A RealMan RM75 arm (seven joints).
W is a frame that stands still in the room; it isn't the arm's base.
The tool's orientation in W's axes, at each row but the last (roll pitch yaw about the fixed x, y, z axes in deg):
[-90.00, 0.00, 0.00]
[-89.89, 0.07, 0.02]
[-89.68, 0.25, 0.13]
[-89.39, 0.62, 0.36]
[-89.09, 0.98, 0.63]
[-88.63, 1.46, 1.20]
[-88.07, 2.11, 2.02]
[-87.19, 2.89, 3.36]
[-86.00, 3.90, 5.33]
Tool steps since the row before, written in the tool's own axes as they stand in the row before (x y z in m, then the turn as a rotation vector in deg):
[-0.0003, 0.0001, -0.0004, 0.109, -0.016, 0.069]
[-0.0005, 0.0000, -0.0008, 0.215, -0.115, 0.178]
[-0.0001, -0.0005, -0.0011, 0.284, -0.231, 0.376]
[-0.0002, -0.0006, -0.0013, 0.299, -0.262, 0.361]
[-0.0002, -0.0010, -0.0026, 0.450, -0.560, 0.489]
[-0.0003, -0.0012, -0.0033, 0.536, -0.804, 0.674]
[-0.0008, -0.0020, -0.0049, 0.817, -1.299, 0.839]
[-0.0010, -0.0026, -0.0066, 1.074, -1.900, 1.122]
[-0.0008, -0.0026, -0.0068, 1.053, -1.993, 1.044]
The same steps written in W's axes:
[-0.0003, -0.0004, -0.0001, 0.109, 0.069, 0.016]
[-0.0005, -0.0008, 0.0000, 0.215, 0.178, 0.115]
[-0.0001, -0.0011, 0.0005, 0.284, 0.375, 0.232]
[-0.0002, -0.0013, 0.0006, 0.300, 0.360, 0.263]
[-0.0002, -0.0026, 0.0010, 0.454, 0.485, 0.560]
[-0.0002, -0.0033, 0.0011, 0.543, 0.666, 0.806]
[-0.0006, -0.0050, 0.0019, 0.837, 0.825, 1.296]
[-0.0005, -0.0068, 0.0023, 1.109, 1.094, 1.896]
[0.0000, -0.0070, 0.0022, 1.102, 1.009, 1.985]

